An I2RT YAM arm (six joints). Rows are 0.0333 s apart.
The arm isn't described. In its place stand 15 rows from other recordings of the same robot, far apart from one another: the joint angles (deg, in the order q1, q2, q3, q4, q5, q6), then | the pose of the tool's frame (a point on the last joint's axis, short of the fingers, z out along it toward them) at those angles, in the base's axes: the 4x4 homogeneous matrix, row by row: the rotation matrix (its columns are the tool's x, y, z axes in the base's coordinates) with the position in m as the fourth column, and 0 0 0 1 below.
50.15, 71.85, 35.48, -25.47, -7.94, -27.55 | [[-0.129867 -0.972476 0.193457 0.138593], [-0.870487 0.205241 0.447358 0.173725], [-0.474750 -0.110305 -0.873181 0.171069], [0 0 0 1]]
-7.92, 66.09, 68.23, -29.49, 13.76, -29.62 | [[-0.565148 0.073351 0.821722 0.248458], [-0.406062 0.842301 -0.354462 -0.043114], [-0.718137 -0.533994 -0.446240 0.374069], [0 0 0 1]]
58.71, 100.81, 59.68, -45.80, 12.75, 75.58 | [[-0.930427 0.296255 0.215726 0.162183], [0.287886 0.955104 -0.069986 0.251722], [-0.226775 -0.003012 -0.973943 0.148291], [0 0 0 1]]
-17.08, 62.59, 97.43, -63.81, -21.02, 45.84 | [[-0.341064 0.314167 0.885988 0.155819], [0.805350 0.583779 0.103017 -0.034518], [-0.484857 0.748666 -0.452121 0.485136], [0 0 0 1]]
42.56, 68.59, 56.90, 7.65, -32.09, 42.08 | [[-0.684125 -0.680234 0.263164 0.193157], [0.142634 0.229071 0.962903 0.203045], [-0.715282 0.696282 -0.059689 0.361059], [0 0 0 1]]
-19.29, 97.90, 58.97, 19.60, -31.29, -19.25 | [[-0.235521 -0.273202 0.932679 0.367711], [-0.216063 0.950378 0.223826 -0.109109], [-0.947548 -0.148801 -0.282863 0.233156], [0 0 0 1]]
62.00, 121.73, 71.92, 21.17, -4.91, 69.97 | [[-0.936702 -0.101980 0.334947 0.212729], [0.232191 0.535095 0.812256 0.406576], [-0.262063 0.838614 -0.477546 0.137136], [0 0 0 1]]
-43.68, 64.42, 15.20, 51.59, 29.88, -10.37 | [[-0.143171 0.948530 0.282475 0.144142], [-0.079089 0.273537 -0.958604 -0.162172], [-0.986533 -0.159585 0.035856 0.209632], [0 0 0 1]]
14.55, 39.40, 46.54, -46.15, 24.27, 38.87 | [[-0.424076 0.444734 0.788905 0.133725], [0.480979 0.848708 -0.219897 0.019591], [-0.767346 0.286194 -0.573824 0.304050], [0 0 0 1]]
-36.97, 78.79, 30.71, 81.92, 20.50, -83.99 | [[-0.744754 0.525783 0.410967 0.205154], [-0.605333 -0.273024 -0.747683 -0.170031], [-0.280915 -0.805611 0.521610 0.290029], [0 0 0 1]]
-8.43, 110.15, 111.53, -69.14, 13.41, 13.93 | [[-0.833446 0.443106 0.330191 0.390057], [0.360249 0.888771 -0.283386 -0.066153], [-0.419034 -0.117236 -0.900370 0.326678], [0 0 0 1]]
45.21, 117.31, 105.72, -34.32, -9.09, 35.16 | [[-0.861839 -0.344841 0.371912 0.326515], [-0.061052 0.798495 0.598897 0.336901], [-0.503494 0.493447 -0.709228 0.279231], [0 0 0 1]]
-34.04, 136.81, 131.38, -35.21, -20.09, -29.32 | [[-0.622233 0.005764 0.782811 0.457280], [-0.134657 0.984280 -0.114282 -0.294147], [-0.771164 -0.176521 -0.611675 0.260763], [0 0 0 1]]
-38.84, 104.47, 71.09, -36.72, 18.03, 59.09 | [[0.205837 0.976867 0.057991 0.273706], [0.881697 -0.159422 -0.444067 -0.234527], [-0.424549 0.142536 -0.894115 0.183022], [0 0 0 1]]
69.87, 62.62, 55.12, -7.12, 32.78, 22.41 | [[-0.312515 -0.529986 0.788320 0.104096], [0.078738 0.812578 0.577509 0.227991], [-0.946644 0.242551 -0.212213 0.349202], [0 0 0 1]]
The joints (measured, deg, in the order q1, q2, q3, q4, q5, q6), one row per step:
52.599, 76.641, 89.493, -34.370, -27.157, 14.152
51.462, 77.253, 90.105, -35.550, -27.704, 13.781
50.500, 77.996, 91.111, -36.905, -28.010, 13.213
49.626, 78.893, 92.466, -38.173, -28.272, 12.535
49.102, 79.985, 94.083, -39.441, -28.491, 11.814
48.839, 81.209, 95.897, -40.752, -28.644, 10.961
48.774, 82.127, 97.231, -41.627, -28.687, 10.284
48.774, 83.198, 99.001, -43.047, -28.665, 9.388
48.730, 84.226, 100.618, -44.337, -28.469, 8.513
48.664, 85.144, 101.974, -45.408, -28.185, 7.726
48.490, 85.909, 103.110, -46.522, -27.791, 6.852
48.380, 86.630, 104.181, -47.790, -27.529, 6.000
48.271, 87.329, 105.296, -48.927, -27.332, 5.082
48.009, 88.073, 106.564, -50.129, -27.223, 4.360
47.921, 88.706, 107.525, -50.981, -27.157, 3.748
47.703, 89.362, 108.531, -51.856, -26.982, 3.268
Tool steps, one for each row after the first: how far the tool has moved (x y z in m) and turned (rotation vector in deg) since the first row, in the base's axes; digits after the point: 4 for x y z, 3 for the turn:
0.0055, -0.0016, -0.0013, -0.857, 0.543, -0.506
0.0105, -0.0028, -0.0014, -1.712, 0.798, -0.991
0.0155, -0.0034, -0.0001, -2.366, 0.777, -1.386
0.0196, -0.0025, 0.0017, -2.982, 0.665, -1.450
0.0231, -0.0005, 0.0037, -3.616, 0.399, -1.261
0.0252, 0.0015, 0.0052, -4.053, 0.088, -1.035
0.0271, 0.0036, 0.0073, -4.737, -0.273, -0.712
0.0293, 0.0056, 0.0089, -5.456, -0.677, -0.588
0.0315, 0.0073, 0.0099, -6.140, -1.069, -0.591
0.0338, 0.0082, 0.0103, -6.962, -1.494, -0.751
0.0355, 0.0090, 0.0104, -7.872, -1.743, -0.717
0.0371, 0.0098, 0.0109, -8.623, -2.157, -0.597
0.0394, 0.0100, 0.0119, -9.284, -2.378, -0.623
0.0409, 0.0109, 0.0124, -9.795, -2.598, -0.486
0.0430, 0.0114, 0.0129, -10.330, -2.719, -0.621

